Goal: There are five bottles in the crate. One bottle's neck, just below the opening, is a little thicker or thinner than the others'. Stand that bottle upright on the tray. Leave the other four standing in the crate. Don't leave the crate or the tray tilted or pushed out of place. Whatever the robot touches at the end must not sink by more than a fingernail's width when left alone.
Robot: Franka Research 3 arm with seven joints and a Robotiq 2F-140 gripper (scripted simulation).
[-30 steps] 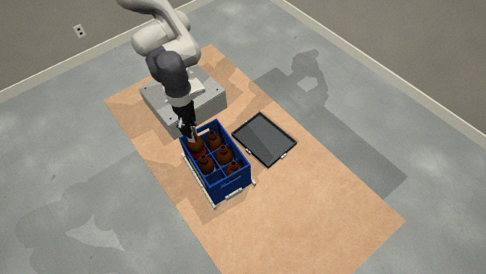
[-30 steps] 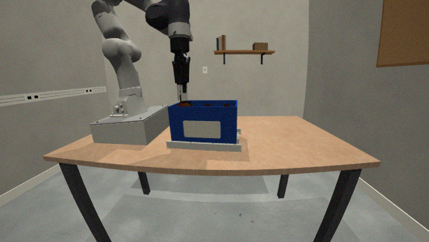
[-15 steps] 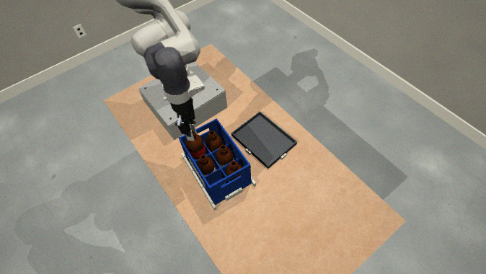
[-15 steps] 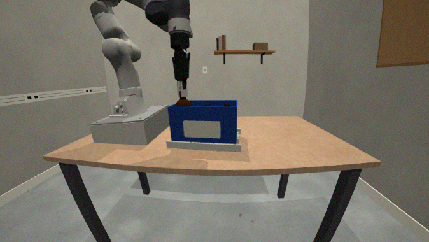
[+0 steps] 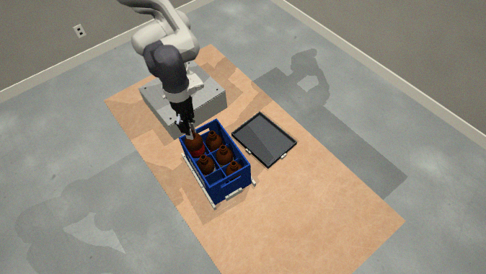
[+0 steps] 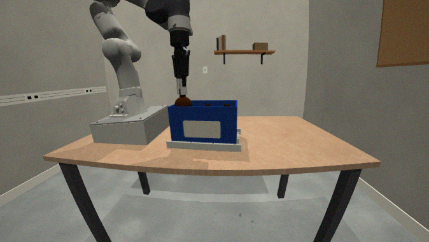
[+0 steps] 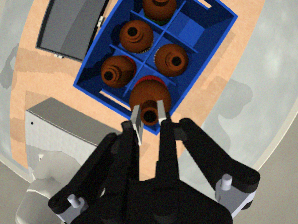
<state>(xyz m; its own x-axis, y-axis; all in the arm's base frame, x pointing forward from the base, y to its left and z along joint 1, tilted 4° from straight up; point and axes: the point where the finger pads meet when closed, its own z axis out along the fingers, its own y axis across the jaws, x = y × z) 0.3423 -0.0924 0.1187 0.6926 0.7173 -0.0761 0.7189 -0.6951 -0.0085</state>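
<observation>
The bottle is 8 cm below my hand. Also, from my hand: blue crate: 9 cm ahead, 5 cm to the left, 17 cm below; dark grey tray: 6 cm ahead, 31 cm to the left, 24 cm below.
</observation>
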